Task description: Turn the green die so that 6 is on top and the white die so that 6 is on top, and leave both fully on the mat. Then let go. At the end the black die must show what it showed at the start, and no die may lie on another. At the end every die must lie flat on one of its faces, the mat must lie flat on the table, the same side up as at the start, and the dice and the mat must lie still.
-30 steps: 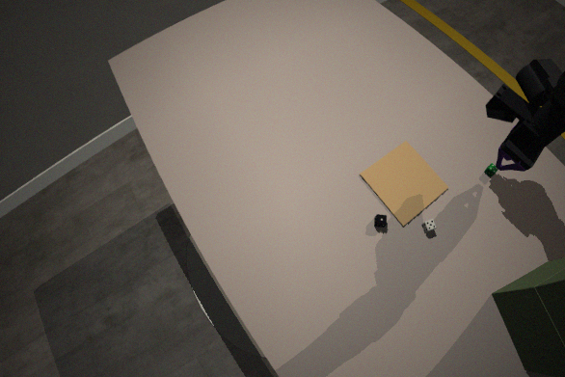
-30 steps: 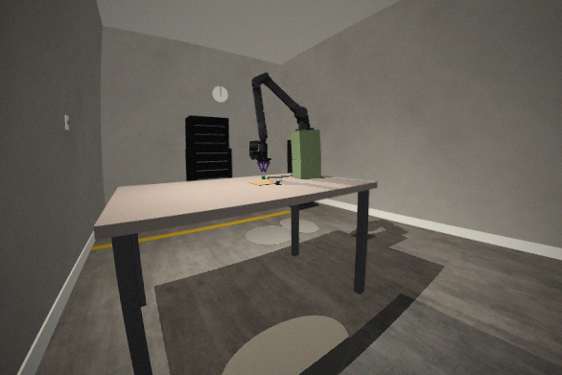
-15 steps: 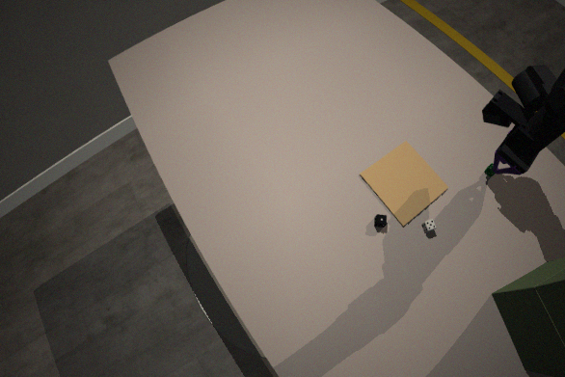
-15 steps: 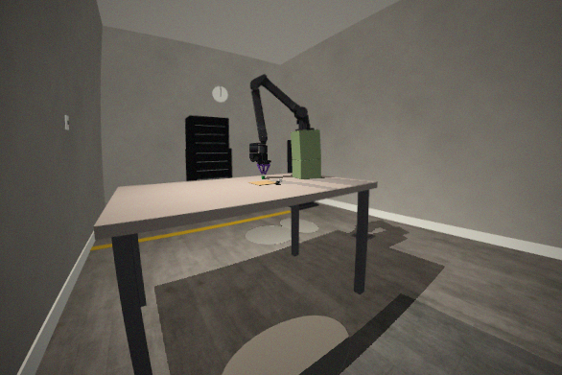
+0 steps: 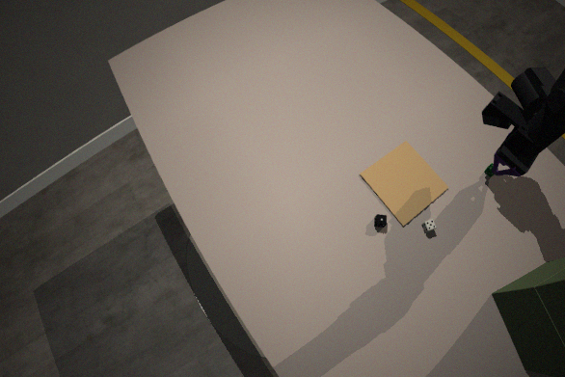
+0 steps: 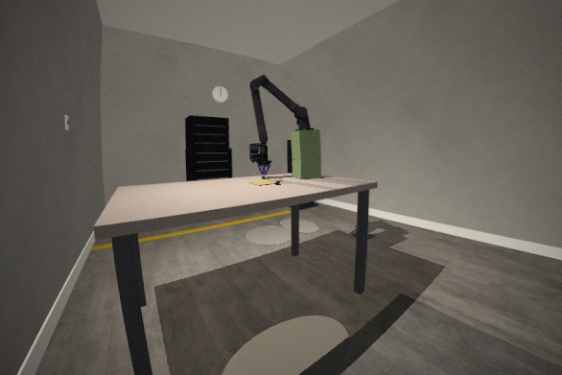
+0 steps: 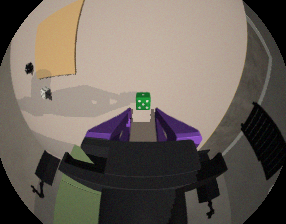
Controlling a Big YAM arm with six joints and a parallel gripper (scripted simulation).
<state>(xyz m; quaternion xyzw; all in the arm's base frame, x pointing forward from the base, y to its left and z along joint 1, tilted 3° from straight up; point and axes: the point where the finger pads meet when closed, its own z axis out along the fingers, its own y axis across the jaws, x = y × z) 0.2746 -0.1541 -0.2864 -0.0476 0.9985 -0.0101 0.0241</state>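
Right now my hand is 10 mm short of the green die and 30 mm above it. Also, from my hand: black die: 90 mm ahead, 290 mm to the left, 30 mm below; tan mat: 120 mm ahead, 180 mm to the left, 40 mm below; white die: 20 mm ahead, 210 mm to the left, 30 mm below.
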